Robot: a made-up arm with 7 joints. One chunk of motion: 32 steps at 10 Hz.
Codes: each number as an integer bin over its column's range. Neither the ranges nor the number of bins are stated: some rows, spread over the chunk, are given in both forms.
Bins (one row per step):
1: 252 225 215 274 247 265
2: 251 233 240 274 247 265
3: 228 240 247 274 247 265
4: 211 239 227 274 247 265
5: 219 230 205 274 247 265
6: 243 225 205 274 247 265
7: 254 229 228 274 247 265
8: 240 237 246 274 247 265
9: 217 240 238 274 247 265
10: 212 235 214 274 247 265
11: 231 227 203 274 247 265
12: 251 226 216 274 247 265
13: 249 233 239 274 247 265
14: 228 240 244 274 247 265
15: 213 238 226 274 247 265
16: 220 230 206 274 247 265
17: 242 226 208 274 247 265
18: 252 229 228 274 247 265
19: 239 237 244 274 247 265
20: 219 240 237 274 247 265
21: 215 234 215 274 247 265
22: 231 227 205 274 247 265
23: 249 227 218 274 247 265
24: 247 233 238 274 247 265
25: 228 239 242 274 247 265
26: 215 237 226 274 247 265
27: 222 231 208 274 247 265
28: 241 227 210 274 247 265
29: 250 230 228 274 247 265
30: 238 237 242 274 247 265
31: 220 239 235 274 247 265
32: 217 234 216 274 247 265
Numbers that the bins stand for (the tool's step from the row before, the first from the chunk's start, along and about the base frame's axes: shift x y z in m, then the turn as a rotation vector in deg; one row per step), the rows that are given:
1: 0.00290 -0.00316 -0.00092 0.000 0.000 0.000
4: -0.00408 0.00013 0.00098 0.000 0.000 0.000
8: 0.00086 -0.00034 0.00399 0.000 0.000 0.000
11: -0.00067 -0.00269 -0.00282 0.000 0.000 0.000
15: -0.00374 -0.00011 0.00082 0.000 0.000 0.000
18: 0.00290 -0.00222 0.00114 0.000 0.000 0.000
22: -0.00067 -0.00269 -0.00250 0.000 0.000 0.000
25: -0.00118 0.00013 0.00336 0.000 0.000 0.000
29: 0.00256 -0.00199 0.00114 0.000 0.000 0.000
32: -0.00305 -0.00105 -0.00076 0.000 0.000 0.000
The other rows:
2: 0.00273 -0.00128 0.00304 0.000 0.000 0.000
3: -0.00118 0.00036 0.00415 0.000 0.000 0.000
5: -0.00271 -0.00199 -0.00250 0.000 0.000 0.000
6: 0.00137 -0.00316 -0.00250 0.000 0.000 0.000
7: 0.00324 -0.00222 0.00114 0.000 0.000 0.000
9: -0.00305 0.00036 0.00273 0.000 0.000 0.000
10: -0.00391 -0.00081 -0.00108 0.000 0.000 0.000
12: 0.00273 -0.00293 -0.00076 0.000 0.000 0.000
13: 0.00239 -0.00128 0.00288 0.000 0.000 0.000
14: -0.00118 0.00036 0.00368 0.000 0.000 0.000
16: -0.00254 -0.00199 -0.00235 0.000 0.000 0.000
17: 0.00120 -0.00293 -0.00203 0.000 0.000 0.000
19: 0.00069 -0.00034 0.00368 0.000 0.000 0.000
20: -0.00271 0.00036 0.00257 0.000 0.000 0.000
21: -0.00340 -0.00105 -0.00092 0.000 0.000 0.000
23: 0.00239 -0.00269 -0.00044 0.000 0.000 0.000
24: 0.00205 -0.00128 0.00273 0.000 0.000 0.000
26: -0.00340 -0.00034 0.00082 0.000 0.000 0.000
27: -0.00220 -0.00175 -0.00203 0.000 0.000 0.000
28: 0.00103 -0.00269 -0.00171 0.000 0.000 0.000
30: 0.00052 -0.00034 0.00336 0.000 0.000 0.000
31: -0.00254 0.00013 0.00225 0.000 0.000 0.000

